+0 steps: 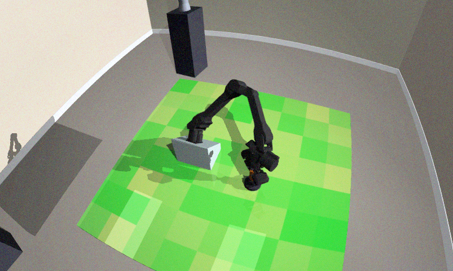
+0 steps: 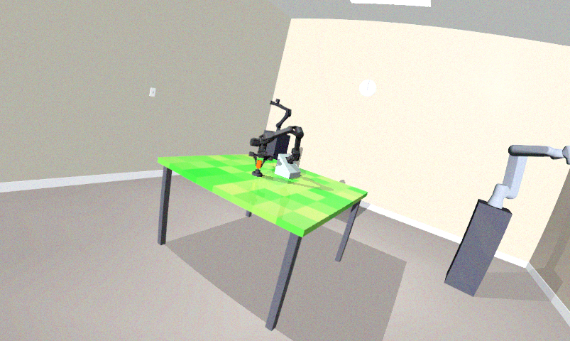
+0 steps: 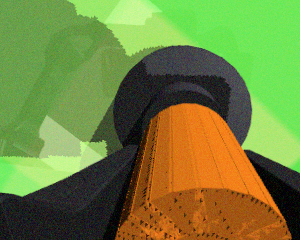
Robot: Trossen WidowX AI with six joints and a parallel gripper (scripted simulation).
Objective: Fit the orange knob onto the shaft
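Right now the orange knob is 20 mm above my gripper tip. The rest, counted from my gripper tip: round pedestal 40 mm below.
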